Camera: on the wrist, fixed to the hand. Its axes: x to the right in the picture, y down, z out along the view.
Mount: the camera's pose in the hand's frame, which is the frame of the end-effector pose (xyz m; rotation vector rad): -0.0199 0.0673 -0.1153 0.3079 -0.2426 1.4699
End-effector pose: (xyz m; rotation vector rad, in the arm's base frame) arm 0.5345 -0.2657 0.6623 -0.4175 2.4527 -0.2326
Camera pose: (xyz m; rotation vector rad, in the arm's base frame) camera 0.4622 -0.1884 0.7461 1.3581 1.8443 0.0853
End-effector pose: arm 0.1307 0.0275 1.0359 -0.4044 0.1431 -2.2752
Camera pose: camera 0.1521 -0.0060 0.9069 -0.2490 -0.0455 -0.7706
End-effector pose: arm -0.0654 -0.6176 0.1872 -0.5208 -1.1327 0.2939
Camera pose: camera 0.0344 -0.5985 0.0984 -0.9848 -0.7121 1.8021
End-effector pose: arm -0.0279 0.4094 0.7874 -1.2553 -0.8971 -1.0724
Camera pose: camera 0.0263 0.2972 0.7355 -1.3368 -0.1067 0.3744
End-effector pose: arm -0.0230 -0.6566 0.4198 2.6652 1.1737 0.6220
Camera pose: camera -0.0404 -0.7189 0.5383 -2.6906 0.8269 -0.1496
